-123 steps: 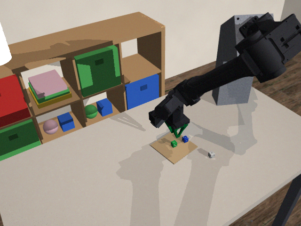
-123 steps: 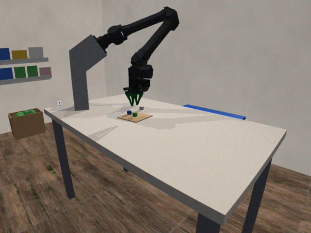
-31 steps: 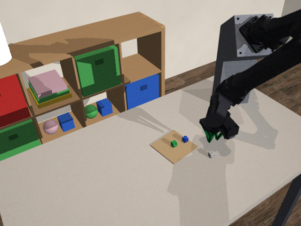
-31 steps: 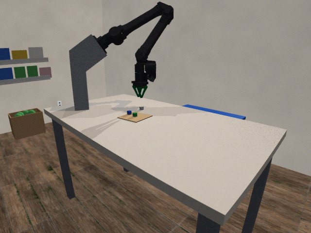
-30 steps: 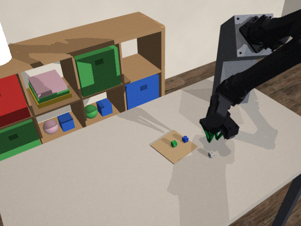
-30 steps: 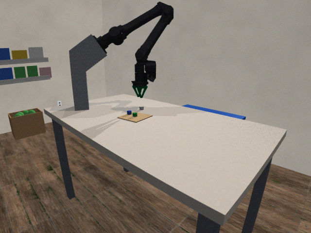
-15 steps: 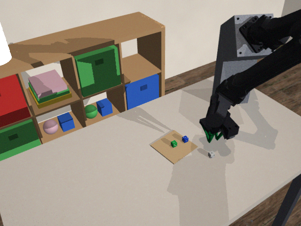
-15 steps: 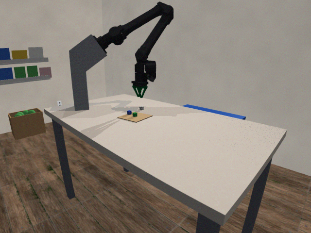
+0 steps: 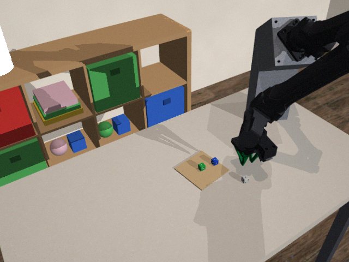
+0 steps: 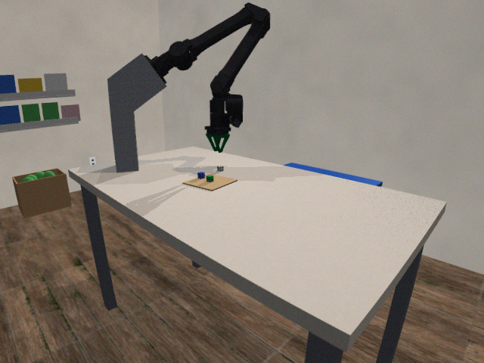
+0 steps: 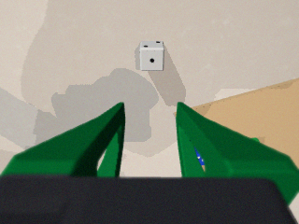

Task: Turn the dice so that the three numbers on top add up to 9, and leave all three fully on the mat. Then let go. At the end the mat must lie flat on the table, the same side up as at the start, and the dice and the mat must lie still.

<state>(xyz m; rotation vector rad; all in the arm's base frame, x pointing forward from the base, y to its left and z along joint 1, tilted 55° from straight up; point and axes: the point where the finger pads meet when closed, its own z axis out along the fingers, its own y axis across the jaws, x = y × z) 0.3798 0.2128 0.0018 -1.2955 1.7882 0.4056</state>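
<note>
Now: the white die 10 mm to the left of my hand and 80 mm below it. Also, from my hand: tan mat (110 mm ahead, 110 mm to the right, 90 mm below); green die (110 mm ahead, 110 mm to the right, 70 mm below); blue die (50 mm ahead, 110 mm to the right, 70 mm below).
</note>
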